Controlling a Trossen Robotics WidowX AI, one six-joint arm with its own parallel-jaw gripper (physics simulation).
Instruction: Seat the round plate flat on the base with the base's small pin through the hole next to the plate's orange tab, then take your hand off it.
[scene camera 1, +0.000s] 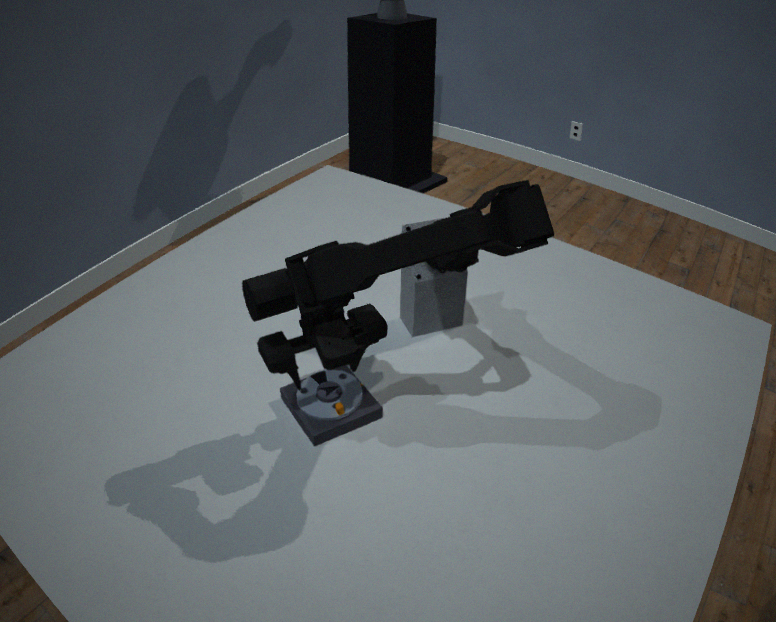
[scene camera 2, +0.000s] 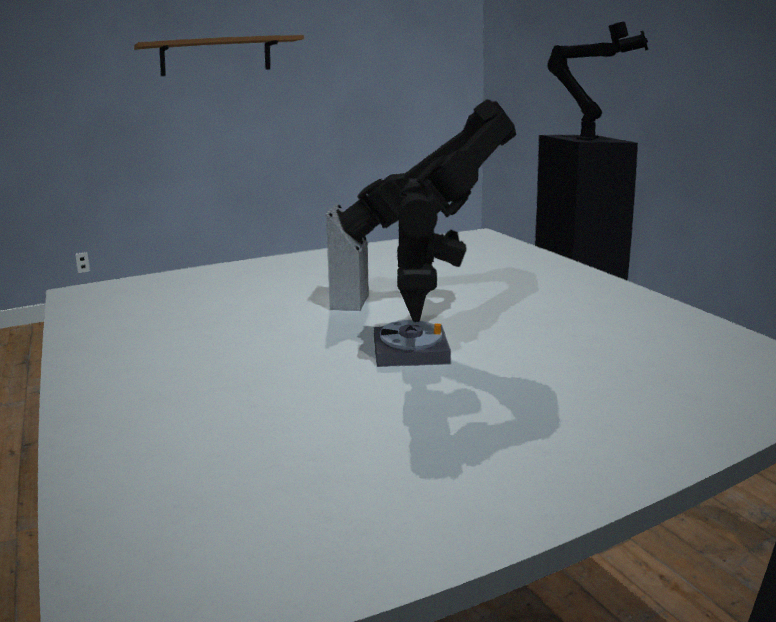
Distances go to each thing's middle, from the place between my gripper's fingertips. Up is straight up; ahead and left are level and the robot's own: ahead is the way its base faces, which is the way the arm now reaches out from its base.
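Scene:
Dark square base (scene camera 1: 369, 410): 60 mm below my hand, 10 mm to the right of it, 10 mm behind it.

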